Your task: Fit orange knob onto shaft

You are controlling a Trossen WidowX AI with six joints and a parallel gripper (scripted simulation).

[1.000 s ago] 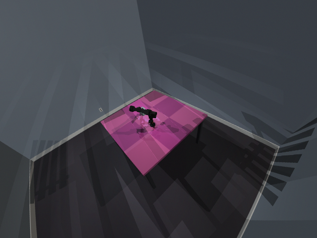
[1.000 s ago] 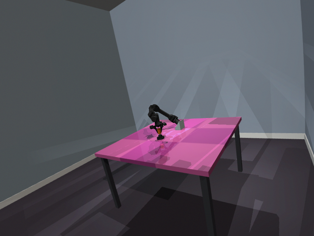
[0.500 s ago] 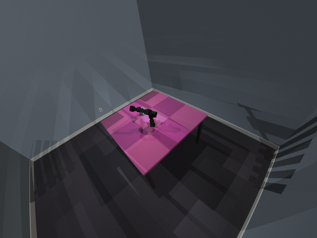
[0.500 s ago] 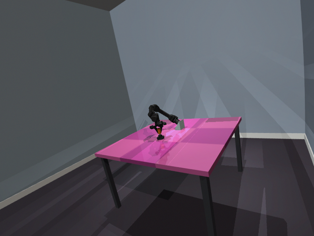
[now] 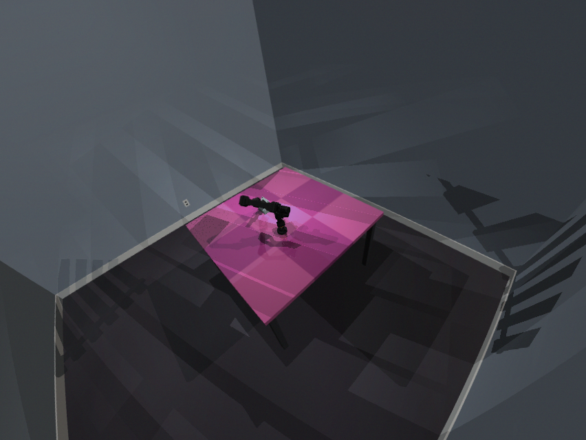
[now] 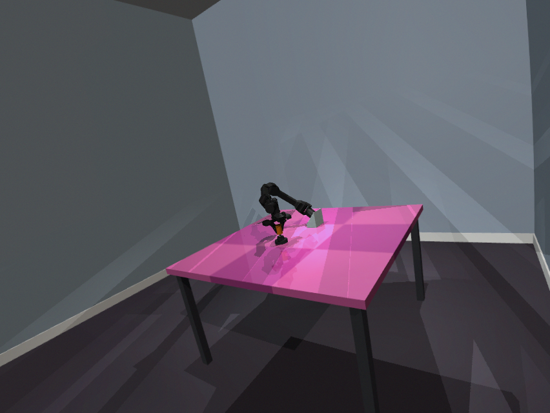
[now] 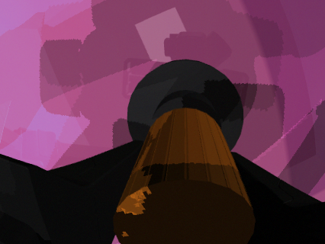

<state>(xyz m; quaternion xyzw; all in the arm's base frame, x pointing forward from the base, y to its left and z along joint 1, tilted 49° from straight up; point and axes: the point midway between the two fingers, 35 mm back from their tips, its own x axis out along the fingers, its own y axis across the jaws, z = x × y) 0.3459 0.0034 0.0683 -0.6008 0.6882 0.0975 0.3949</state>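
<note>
Now: the orange knob 3 cm above my gripper tip. The rest, counted from my gripper tip: round black pedestal (4 cm below).
</note>
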